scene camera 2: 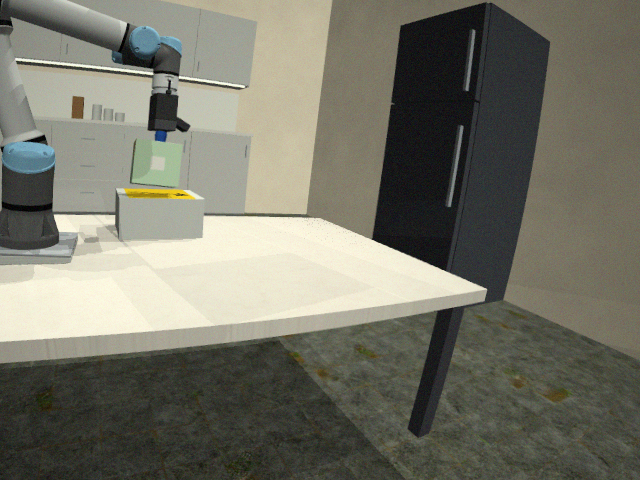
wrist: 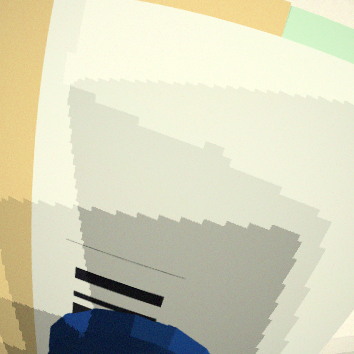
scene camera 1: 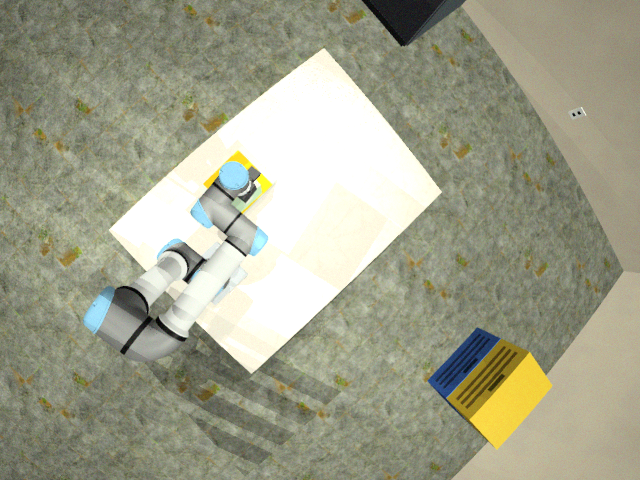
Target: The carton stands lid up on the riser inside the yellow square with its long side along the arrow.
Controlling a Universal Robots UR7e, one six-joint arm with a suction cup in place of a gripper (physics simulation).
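The carton (scene camera 1: 247, 200) (scene camera 2: 158, 178) (wrist: 190, 165) hangs from my suction cup (scene camera 2: 160, 136) (wrist: 127, 334), which is on. In scene camera 2 its pale green side with a whitish square faces the camera, slightly tilted, with a narrow gap above the riser (scene camera 2: 160, 221). The wrist view shows a broad off-white face with black bars and a thin line by the blue cup; tan and green areas border it. The yellow square (scene camera 1: 238, 157) (scene camera 2: 136, 193) lies on top of the grey riser. The arm and carton hide most of it in scene camera 1. Part of the black arrow (scene camera 2: 181, 194) shows.
The arm's base (scene camera 2: 28, 227) stands on the pale table (scene camera 1: 330, 124) (scene camera 2: 289, 289), left of the riser in scene camera 2. A dark fridge (scene camera 1: 408, 18) (scene camera 2: 423, 139) and a blue and yellow box shape (scene camera 1: 509, 395) stand off the table. Grey cabinets (scene camera 2: 222, 170) are behind.
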